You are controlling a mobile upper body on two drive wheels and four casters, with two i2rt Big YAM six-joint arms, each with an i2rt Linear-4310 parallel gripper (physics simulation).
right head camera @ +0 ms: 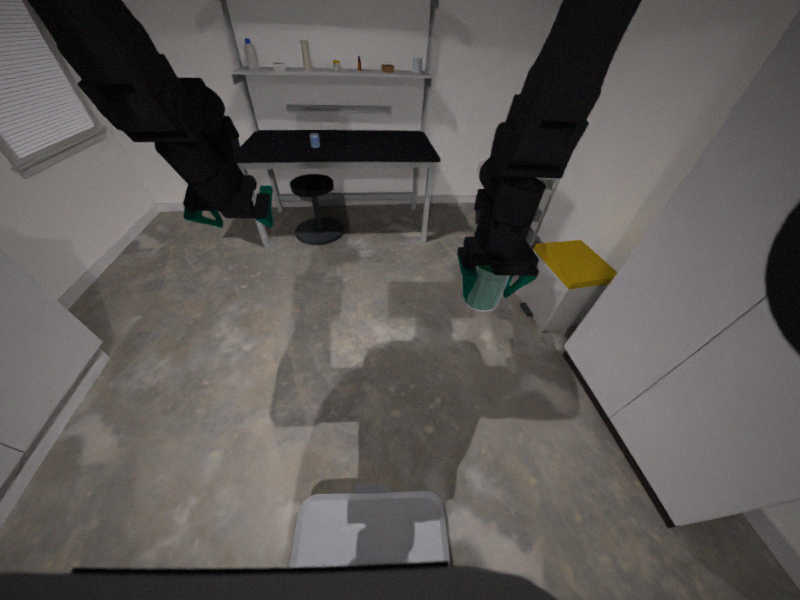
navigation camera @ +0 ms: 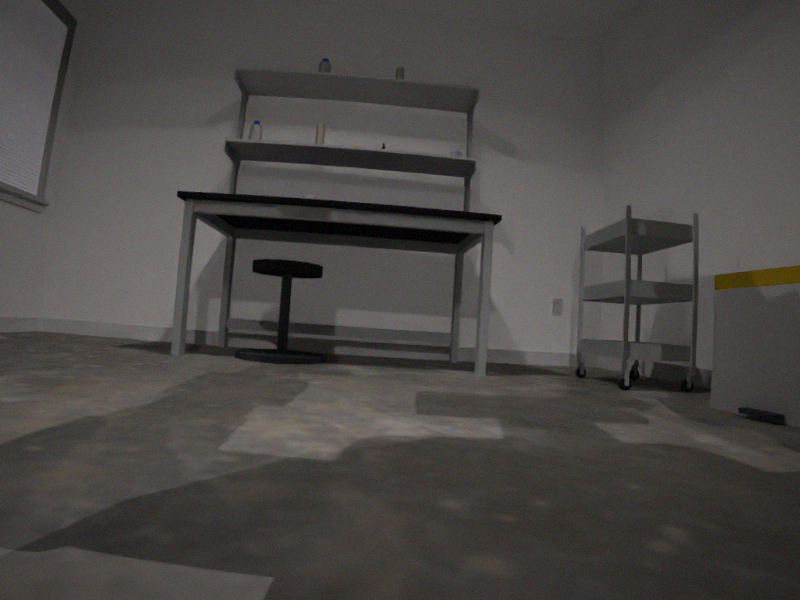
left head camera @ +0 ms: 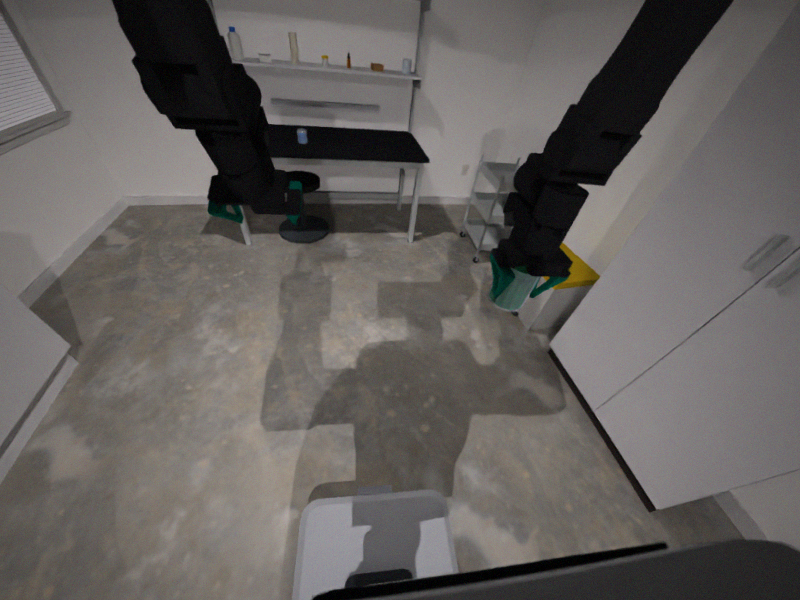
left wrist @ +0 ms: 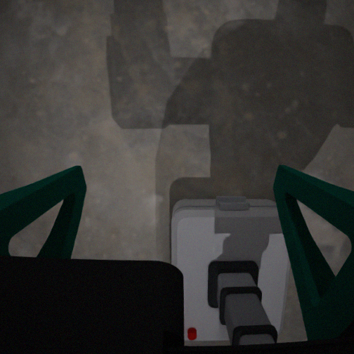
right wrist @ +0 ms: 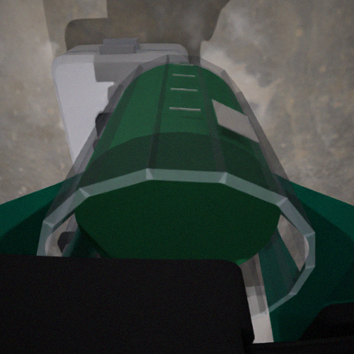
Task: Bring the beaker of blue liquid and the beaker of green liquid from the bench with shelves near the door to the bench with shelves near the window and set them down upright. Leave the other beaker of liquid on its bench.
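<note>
The blue beaker (left head camera: 301, 136) (right head camera: 314, 140) stands upright on the black-topped bench with shelves (left head camera: 361, 145) (right head camera: 381, 147) (navigation camera: 336, 203), left of its middle, near the window. My right gripper (left head camera: 513, 297) (right head camera: 485, 297) is shut on the green beaker (left head camera: 518, 287) (right head camera: 489, 287) (right wrist: 175, 220), which hangs roughly upright over the floor, well in front and to the right of the bench. In the right wrist view its rim and green liquid show. My left gripper (left head camera: 266, 219) (right head camera: 245, 222) (left wrist: 179, 175) is open and empty, in front of the bench's left part. The third beaker does not show.
A black stool (left head camera: 305, 229) (right head camera: 318, 230) (navigation camera: 284, 310) stands at the bench's front left. A wheeled cart (navigation camera: 626, 310) stands right of the bench. A white bin with a yellow lid (left head camera: 575, 271) (right head camera: 575, 261) and a tall cabinet (left head camera: 678, 387) (right head camera: 697, 387) stand at the right.
</note>
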